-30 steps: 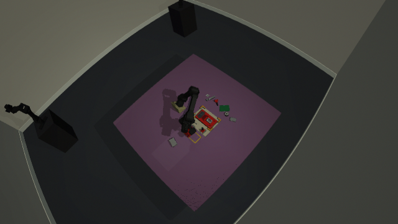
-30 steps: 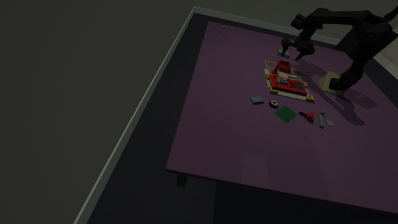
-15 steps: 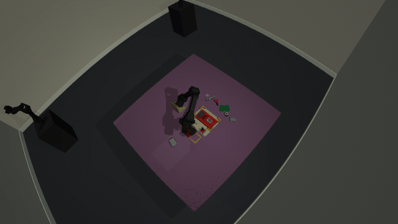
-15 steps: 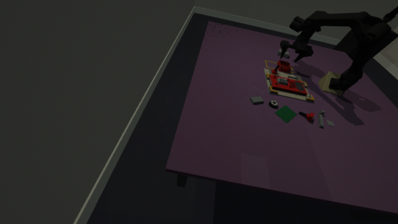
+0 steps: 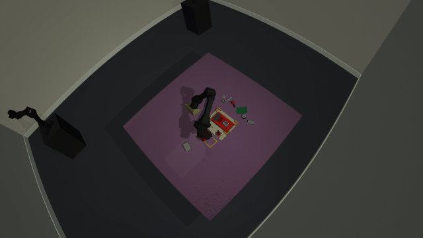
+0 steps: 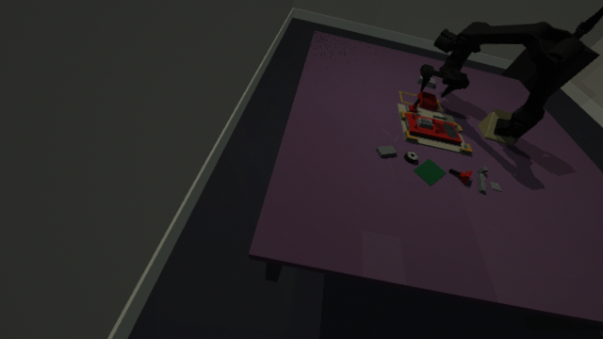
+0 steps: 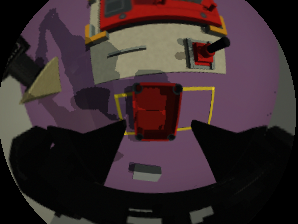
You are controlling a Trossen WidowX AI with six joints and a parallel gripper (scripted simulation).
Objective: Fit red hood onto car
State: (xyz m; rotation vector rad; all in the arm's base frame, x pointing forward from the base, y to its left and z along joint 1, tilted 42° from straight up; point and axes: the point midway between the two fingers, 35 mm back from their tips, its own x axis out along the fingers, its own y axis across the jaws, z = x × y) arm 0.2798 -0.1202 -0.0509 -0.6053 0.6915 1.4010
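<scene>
My gripper tip is now 3 cm above the red hood. Also, from my gripper tip: green square plate: 42 cm to the left, 6 cm ahead, 4 cm below; grey engine block: 21 cm to the left, 6 cm ahead, 2 cm below.
</scene>
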